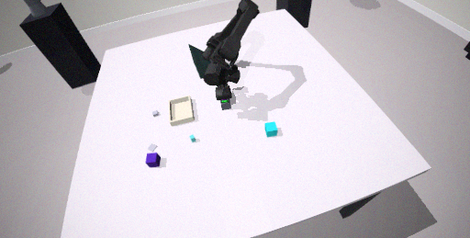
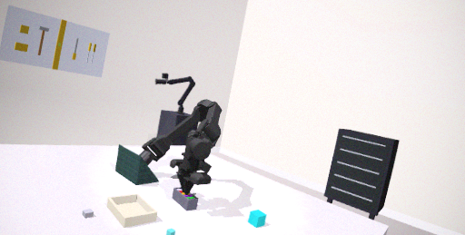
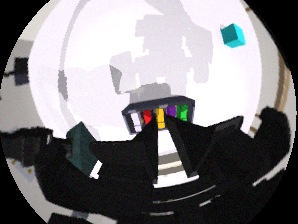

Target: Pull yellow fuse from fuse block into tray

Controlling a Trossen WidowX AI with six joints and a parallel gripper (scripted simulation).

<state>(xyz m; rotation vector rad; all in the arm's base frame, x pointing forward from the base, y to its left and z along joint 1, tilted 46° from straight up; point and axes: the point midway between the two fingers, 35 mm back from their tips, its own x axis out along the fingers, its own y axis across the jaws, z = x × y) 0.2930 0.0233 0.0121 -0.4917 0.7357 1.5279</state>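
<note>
Right now my gripper tip is 1 cm above the yellow fuse. From my gripper tip the other things lie so: cyan cube 23 cm ahead, 13 cm to the left, 2 cm below; small teal block 17 cm to the right, 16 cm ahead, 2 cm below; cream tray 20 cm to the right, 3 cm below.
</note>
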